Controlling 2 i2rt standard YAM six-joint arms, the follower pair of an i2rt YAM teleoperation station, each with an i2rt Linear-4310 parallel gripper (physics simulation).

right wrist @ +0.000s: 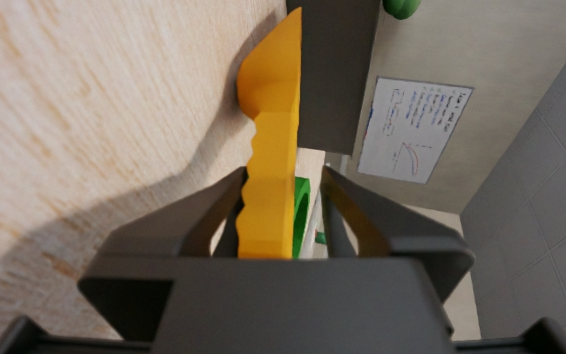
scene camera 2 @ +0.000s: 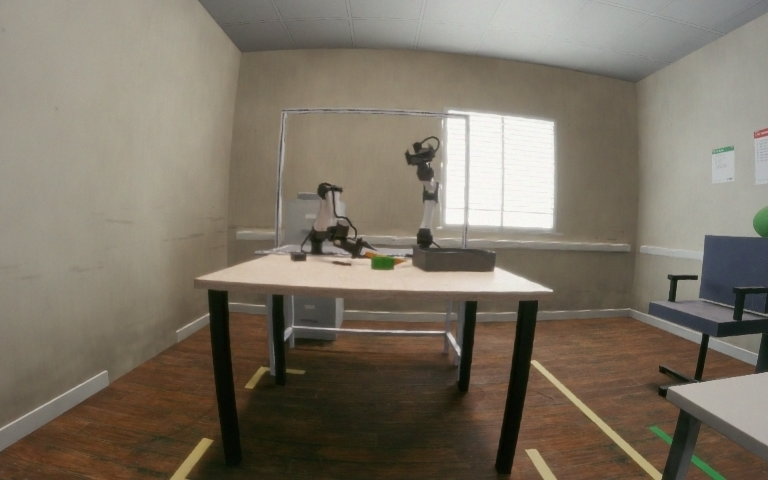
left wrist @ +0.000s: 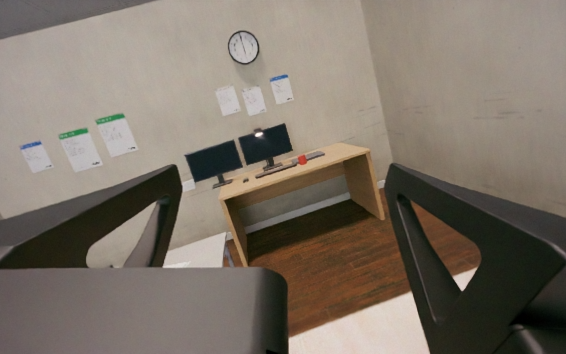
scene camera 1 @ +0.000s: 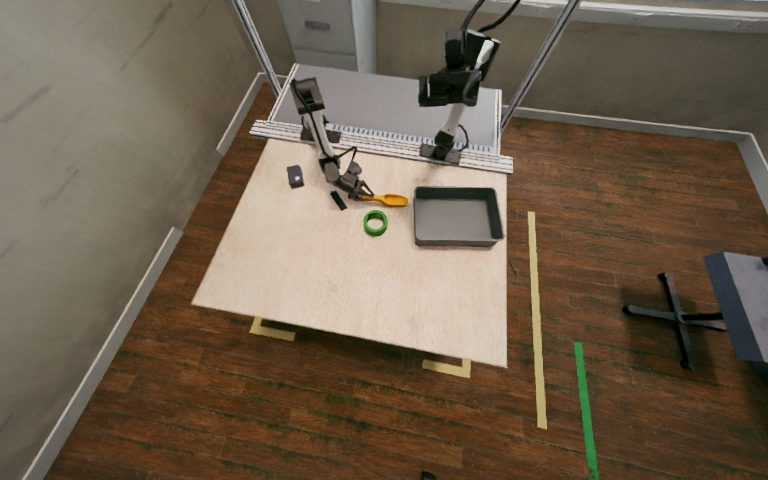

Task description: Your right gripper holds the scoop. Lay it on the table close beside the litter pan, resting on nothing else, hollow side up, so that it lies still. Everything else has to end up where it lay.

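Places are measured from the left arm's base along level axes (x left, y back, z up), in millimetres.
Pixels of known places: left gripper, fingertip midpoint: (scene camera 2: 418, 146) (left wrist: 283, 175) (scene camera 1: 439, 99); right gripper, fingertip midpoint: (right wrist: 284, 176) (scene camera 2: 375, 254) (scene camera 1: 372, 197); left arm's base at its link origin: (scene camera 1: 439, 154); right arm's base at its link origin: (scene camera 2: 316, 254).
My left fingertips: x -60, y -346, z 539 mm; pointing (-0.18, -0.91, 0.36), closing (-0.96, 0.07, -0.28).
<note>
For each thing: its top centre in the pictures, then the offset to it from my left fingertips.
- grey litter pan at its top centre: (right wrist: 374, 26) (scene camera 1: 457, 212) (scene camera 2: 453, 250) dy +14, dx +178, dz -469 mm
- green ring at its top centre: (right wrist: 298, 234) (scene camera 1: 375, 220) (scene camera 2: 382, 257) dy -93, dx -139, dz -505 mm
- small black bar at its top centre: (scene camera 1: 337, 199) dy -18, dx -337, dz -543 mm
- dark block at its top centre: (scene camera 2: 298, 252) (scene camera 1: 293, 173) dy +41, dx -562, dz -512 mm
The orange scoop (scene camera 1: 395, 199) (scene camera 2: 399, 261) (right wrist: 272, 150) has its bowl toward the grey litter pan (scene camera 1: 417, 220) (scene camera 2: 453, 260) (right wrist: 332, 75), a small gap left of the pan's wall in scene camera 1. Its hollow side faces up. The bowl is low over the table; the handle looks higher, and whether the bowl touches is unclear. My right gripper (scene camera 1: 367, 195) (right wrist: 284, 176) is open around the handle, with a visible gap at the finger on the right in its wrist view. My left gripper (left wrist: 283, 175) is open and empty, raised high above the table's back edge.
A green ring (scene camera 1: 367, 223) (scene camera 2: 382, 262) (right wrist: 301, 187) lies in front of the handle, near the scoop. A small black bar (scene camera 1: 338, 200) lies beside the right gripper. A dark block (scene camera 1: 295, 176) (scene camera 2: 297, 256) lies at the table's back left.
</note>
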